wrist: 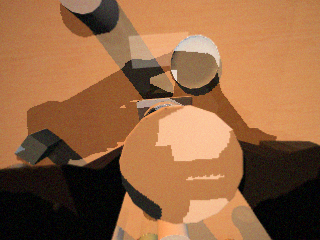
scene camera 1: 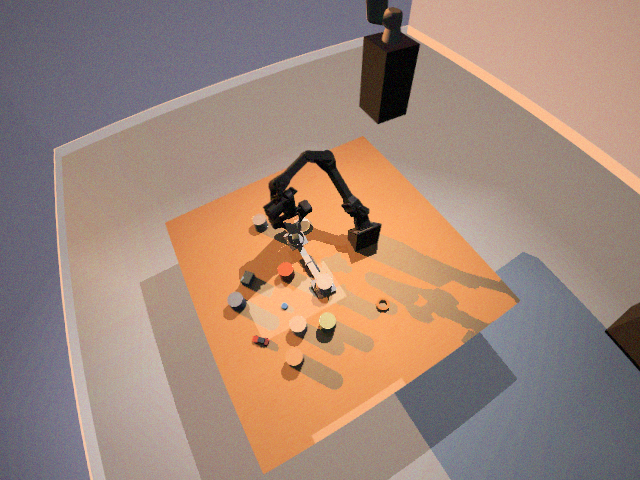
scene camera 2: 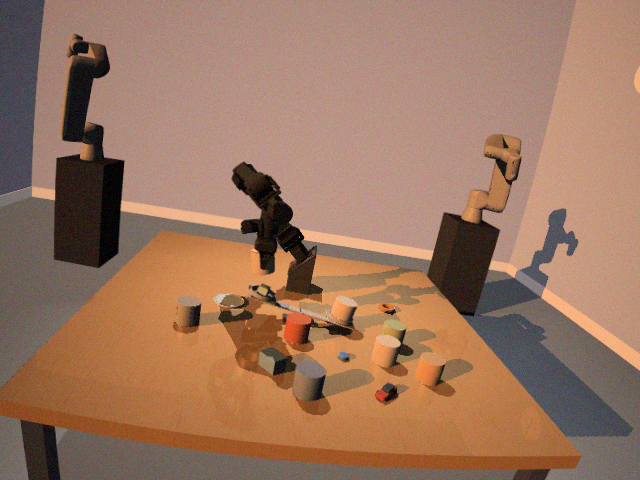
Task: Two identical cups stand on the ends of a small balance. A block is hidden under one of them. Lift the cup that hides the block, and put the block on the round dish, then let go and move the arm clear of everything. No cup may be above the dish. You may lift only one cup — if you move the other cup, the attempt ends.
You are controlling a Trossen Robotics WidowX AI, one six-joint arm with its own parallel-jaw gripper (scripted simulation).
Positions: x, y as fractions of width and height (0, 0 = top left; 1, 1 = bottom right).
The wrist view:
my gripper: 0.54, 0.59
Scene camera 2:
my gripper: 0.41, 0.55
red cylinder: 0.46, 0.68
grey-beige cylinder: 0.29, 0.64
small balance: 0.39, 0.61
